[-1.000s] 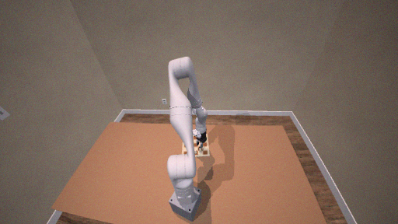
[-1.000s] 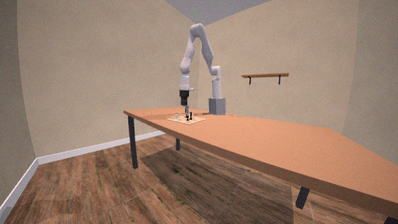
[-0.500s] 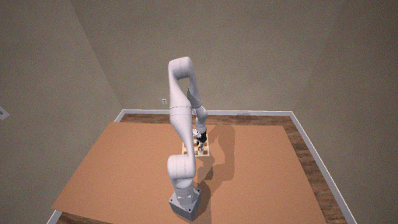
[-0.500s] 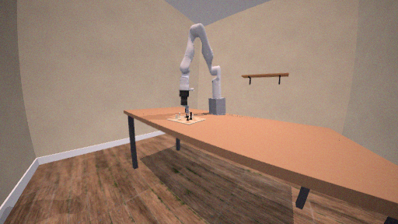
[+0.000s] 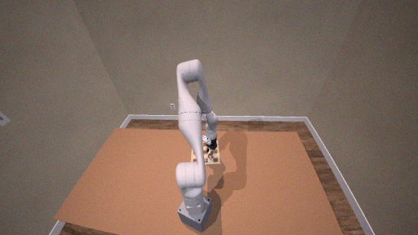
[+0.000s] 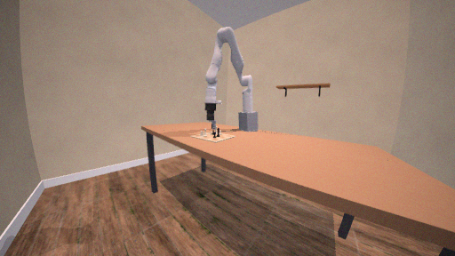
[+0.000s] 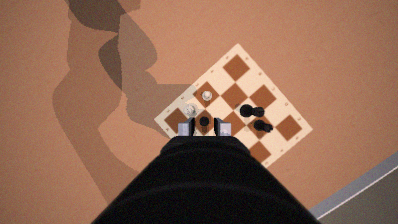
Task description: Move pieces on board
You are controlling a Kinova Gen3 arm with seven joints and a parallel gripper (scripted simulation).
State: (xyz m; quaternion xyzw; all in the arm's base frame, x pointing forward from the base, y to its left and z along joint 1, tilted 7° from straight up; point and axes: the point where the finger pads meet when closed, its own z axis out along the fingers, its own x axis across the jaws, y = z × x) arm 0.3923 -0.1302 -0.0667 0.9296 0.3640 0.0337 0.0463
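Now: hand 4 cm short of the chessboard, 3 cm to the right of it and 6 cm above it. Round my hand: tall black piece (5 cm ahead, 7 cm to the left, 3 cm below).
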